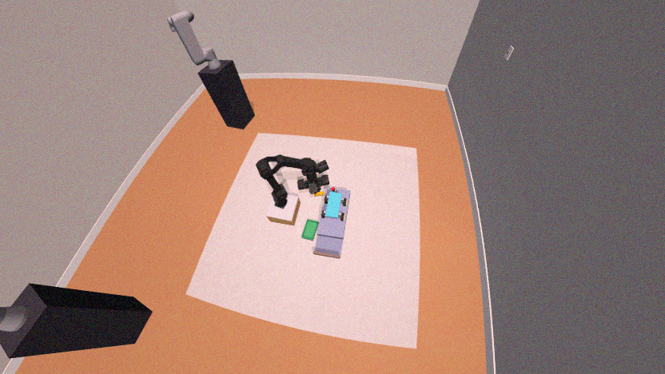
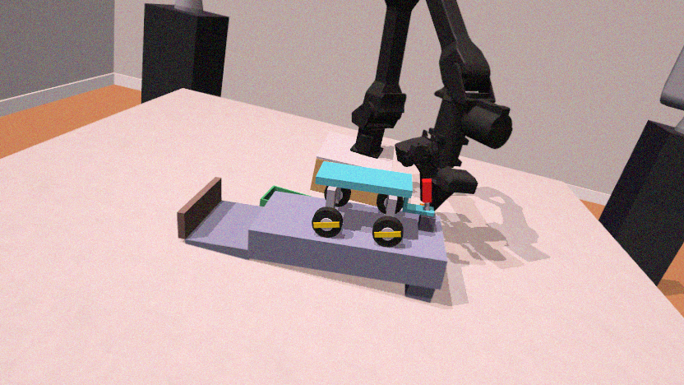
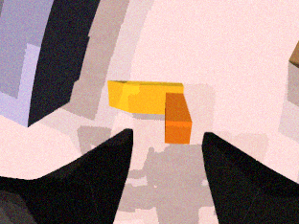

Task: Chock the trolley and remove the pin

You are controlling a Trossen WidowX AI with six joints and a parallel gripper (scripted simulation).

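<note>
The yellow chock lies 2 cm ahead of my gripper tip, 1 cm to the left of it and 5 cm below it. Also, from my gripper tip: cyan trolley (16 cm ahead, 10 cm to the right, 4 cm above); red-headed stop pin (13 cm ahead, 6 cm above); lilac ramp (16 cm ahead, 11 cm to the right, 2 cm below).
</note>
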